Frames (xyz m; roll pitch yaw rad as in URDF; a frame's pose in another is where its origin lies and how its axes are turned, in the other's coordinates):
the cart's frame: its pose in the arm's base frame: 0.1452 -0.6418 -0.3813 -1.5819 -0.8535 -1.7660
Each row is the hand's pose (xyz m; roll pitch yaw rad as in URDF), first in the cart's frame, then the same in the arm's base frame.
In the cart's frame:
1: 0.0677 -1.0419 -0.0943 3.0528 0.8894 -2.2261
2: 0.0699 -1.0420 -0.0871 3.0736 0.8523 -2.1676
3: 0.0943 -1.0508 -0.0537 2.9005 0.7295 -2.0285
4: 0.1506 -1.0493 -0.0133 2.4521 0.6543 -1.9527
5: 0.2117 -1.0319 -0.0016 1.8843 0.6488 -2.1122
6: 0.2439 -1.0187 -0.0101 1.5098 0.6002 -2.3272
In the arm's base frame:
1: 0.2079 0.1016 0.3553 -1.7031 -0.0447 2.2574
2: 0.2146 0.0988 0.3569 -1.7249 -0.0847 2.2227
3: 0.2456 0.0828 0.3809 -1.9816 -0.1975 2.1126
4: 0.2778 0.0372 0.4220 -2.4634 -0.2688 2.0479
5: 0.2787 -0.0174 0.4565 -2.9292 -0.1443 2.0227
6: 0.2642 -0.0462 0.4722 3.1087 0.0282 1.9680

